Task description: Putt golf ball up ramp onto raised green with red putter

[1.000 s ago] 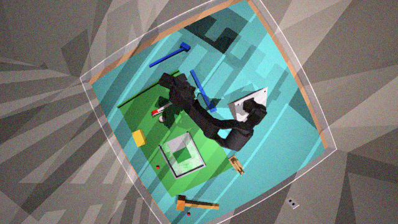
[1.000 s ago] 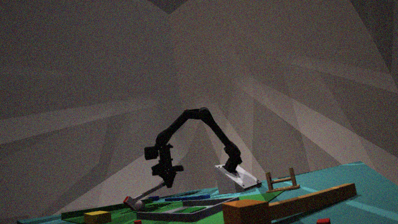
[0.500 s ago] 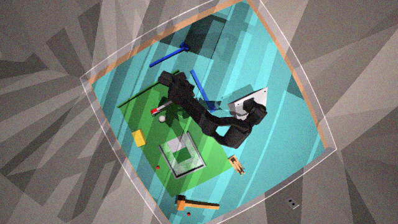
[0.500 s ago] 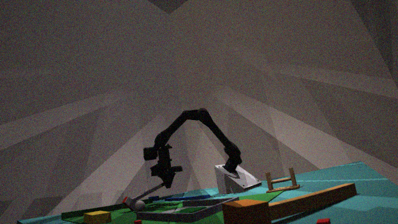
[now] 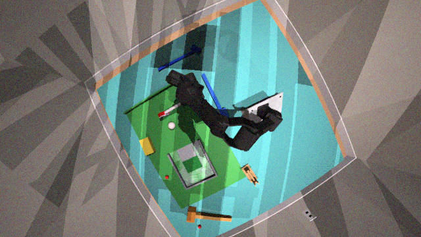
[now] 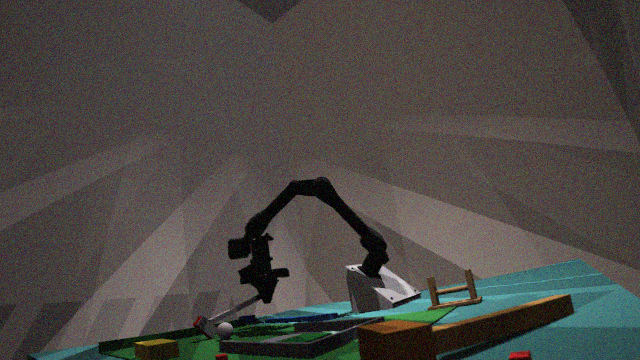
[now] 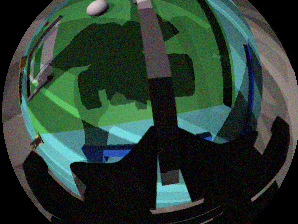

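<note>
Right now my gripper tip is 120 mm short of the red putter and 20 mm to the right of it. Round my gripper tip: golf ball: 210 mm ahead, 110 mm to the left, 50 mm below; green mat: 180 mm ahead, 240 mm to the left, 70 mm below; yellow block: 400 mm ahead, 170 mm to the left, 50 mm below.
</note>
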